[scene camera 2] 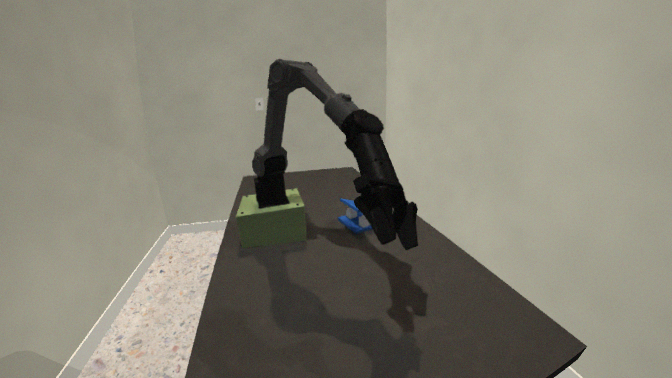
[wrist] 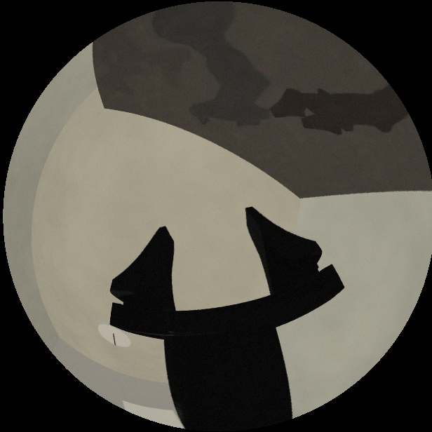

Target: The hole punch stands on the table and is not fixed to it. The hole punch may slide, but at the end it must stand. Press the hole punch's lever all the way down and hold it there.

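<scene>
The blue hole punch [scene camera 2: 356, 227] stands on the dark table [scene camera 2: 480, 310] [wrist: 150, 95] in the scene view, behind the gripper. Its blue lever [scene camera 2: 347, 202] is raised and slants above the base, with pale round parts between the two. The gripper hides its right part. The hole punch does not show in the wrist view. My gripper [scene camera 2: 398, 244] [wrist: 206, 225] is open, with nothing between its fingers. It hangs above the table, in front of and to the right of the hole punch in the scene view, apart from the table surface.
The arm stands on a green box [scene camera 2: 272, 230] at the left side of the table, to the left of the hole punch. The table's right edge runs behind the gripper in the scene view. Dark shadows of the arm lie across the table. Pale walls stand around.
</scene>
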